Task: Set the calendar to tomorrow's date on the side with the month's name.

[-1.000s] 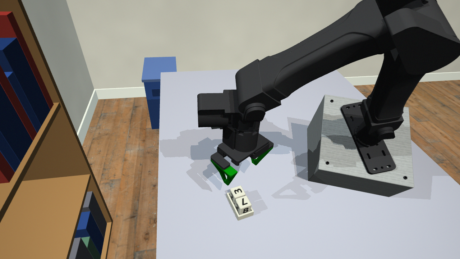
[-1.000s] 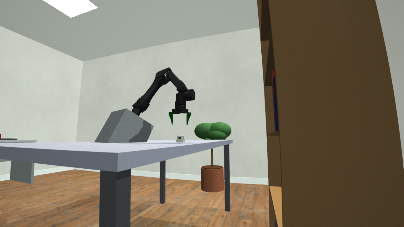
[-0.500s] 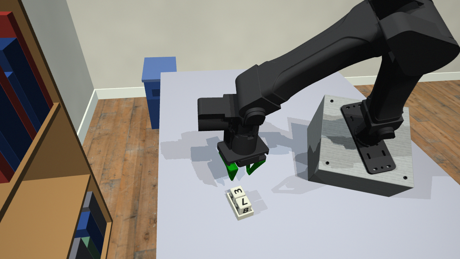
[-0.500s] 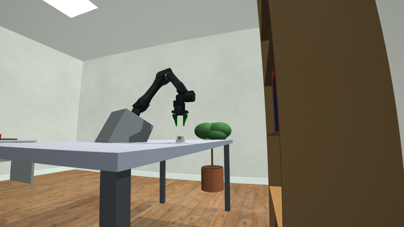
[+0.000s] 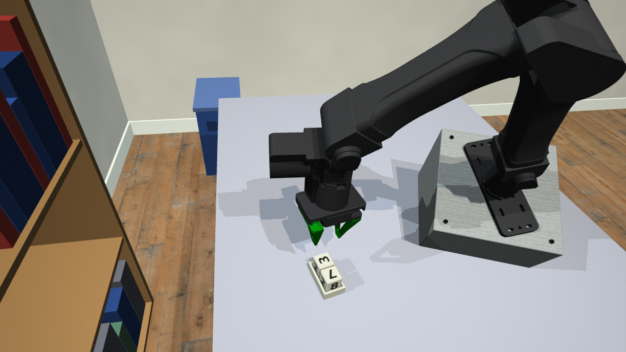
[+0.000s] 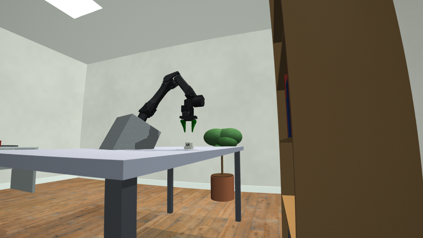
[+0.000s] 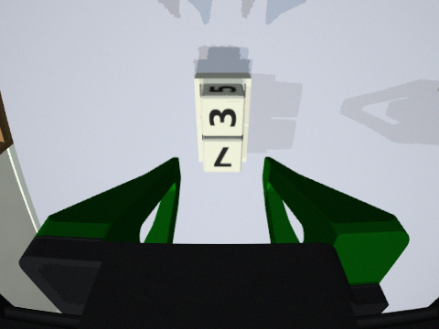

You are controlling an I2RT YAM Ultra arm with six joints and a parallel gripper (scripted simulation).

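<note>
The tray is 100 mm below my hand, 20 mm to the left of it and 10 mm behind it.
</note>
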